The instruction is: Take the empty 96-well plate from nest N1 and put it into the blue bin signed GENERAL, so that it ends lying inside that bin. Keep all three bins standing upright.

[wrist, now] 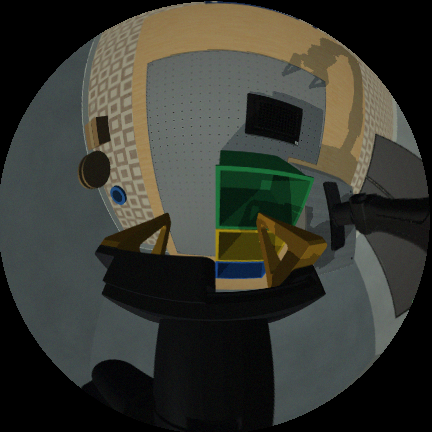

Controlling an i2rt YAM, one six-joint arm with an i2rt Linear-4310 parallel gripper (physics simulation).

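Seen in the pictures: gripper, between the fingertips: [213, 217]; arm's base, origin of its link: [334, 214].
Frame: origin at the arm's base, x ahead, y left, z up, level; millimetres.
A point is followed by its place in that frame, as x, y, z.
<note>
A black rectangular block [274, 119] {192, -220, -124} with a fine grid of holes on top lies on the grey perforated board in the upper right of the wrist view. It looks like a well plate or a nest holding one; no N1 sign can be read. The blue bin [240, 270] {285, 259, 0} shows small, low in the view, beyond the yellow bin and partly hidden by the right finger; its sign does not show. My gripper [213, 217] {345, -105, 116} is open and empty, with its amber fingers wide apart. It hangs high, well away from the black block, and its right finger overlaps the view of the bins.
The green bin [237, 197] {301, -7, -83} and the yellow bin [235, 245] {308, 125, -21} stand upright in line with the blue one. The grey perforated board [180, 125] {441, -217, -149} lies on a wooden table [200, 30]. A black arm-like part [387, 212] is at the right. A blue ring [112, 195] is at the left.
</note>
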